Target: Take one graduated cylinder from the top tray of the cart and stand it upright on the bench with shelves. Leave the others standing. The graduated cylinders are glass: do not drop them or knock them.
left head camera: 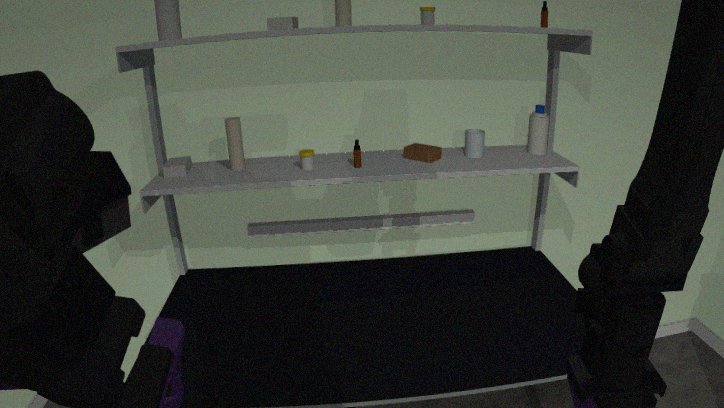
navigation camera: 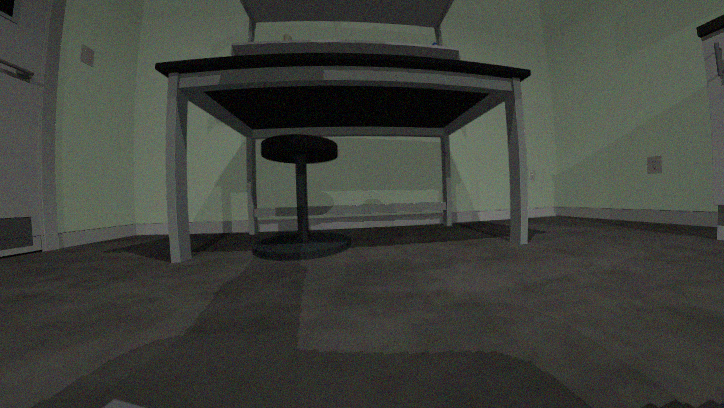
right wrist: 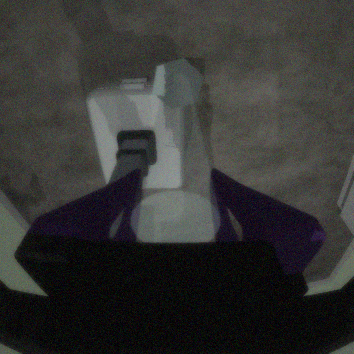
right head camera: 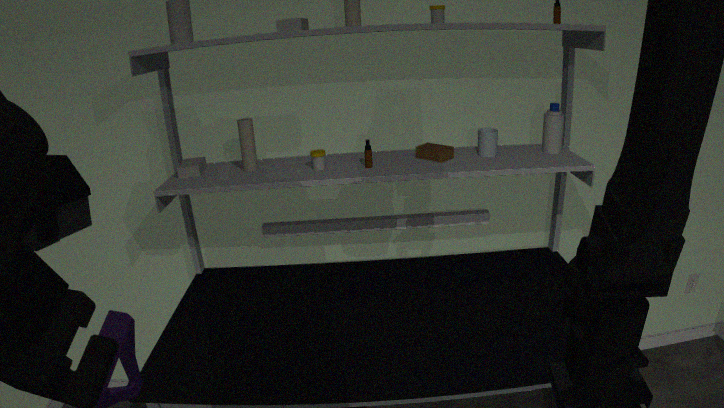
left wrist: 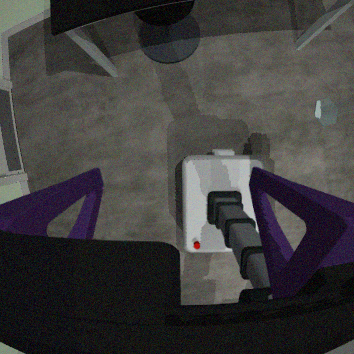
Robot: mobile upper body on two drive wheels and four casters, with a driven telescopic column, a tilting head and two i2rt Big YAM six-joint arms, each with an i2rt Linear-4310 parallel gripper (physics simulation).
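Places are measured from the left arm's base along level axes (x ahead, y left, z up), in millimetres.
Where they show: left gripper, fingertip midpoint: [left head camera: 123, 388] [right head camera: 90, 378] [left wrist: 175, 175]; right gripper, fingertip midpoint: [right wrist: 175, 177].
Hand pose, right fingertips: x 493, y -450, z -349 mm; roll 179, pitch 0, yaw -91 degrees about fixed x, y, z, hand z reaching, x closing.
After its pixels a point has its place.
A clear graduated cylinder [right wrist: 194, 135] @[x 509, y -463, z -374 mm] with a hexagonal base stands out below my right gripper [right wrist: 175, 177] @[x 493, y -450, z -349 mm], which is shut on its upper part. The cylinder's base also shows in the left wrist view [left wrist: 327, 112] @[x 476, y -433, z -606 mm], over the floor. The cylinder looks roughly upright. My left gripper [left wrist: 175, 175] @[x 345, y 8, z -137 mm] is wide open, with nothing between its fingers. The bench with shelves has a black top [left head camera: 354, 324] @[x 1317, y -59, z -792 mm] [right head camera: 364, 324] @[x 1316, y -58, z -792 mm] [navigation camera: 344, 61] @[x 1016, y -133, z -817 mm], in front of the robot between the two arms in the head views. The right fingertips are largely hidden in the head views. The cart does not show in these frames.
The lower shelf [left head camera: 273, 174] [right head camera: 288, 174] holds a brown block [left head camera: 422, 153] @[x 1620, y -283, z -306 mm], a blue-capped bottle [left head camera: 538, 132] @[x 1714, y -714, z -250 mm], a tall beige cylinder [left head camera: 234, 144] @[x 1536, y 344, z -241 mm] and other items. A black stool [navigation camera: 298, 147] stands under the bench. My white base [left wrist: 215, 172] @[x 217, y -171, z -1294 mm] is below the grippers.
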